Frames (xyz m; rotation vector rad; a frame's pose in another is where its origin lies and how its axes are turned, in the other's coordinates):
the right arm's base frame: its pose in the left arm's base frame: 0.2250 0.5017 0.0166 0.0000 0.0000 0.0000
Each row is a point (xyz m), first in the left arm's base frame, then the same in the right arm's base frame.
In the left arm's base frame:
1: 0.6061 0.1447 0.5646
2: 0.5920 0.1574 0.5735
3: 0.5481 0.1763 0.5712
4: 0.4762 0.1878 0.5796
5: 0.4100 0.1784 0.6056
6: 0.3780 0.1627 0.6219
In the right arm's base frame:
1: 0.3811 -0.3570 0.5480
2: 0.3670 -0.3443 0.5569
3: 0.3231 -0.3254 0.5546
4: 0.2512 -0.3139 0.5630
5: 0.1850 -0.3233 0.5890
6: 0.1530 -0.3390 0.6053

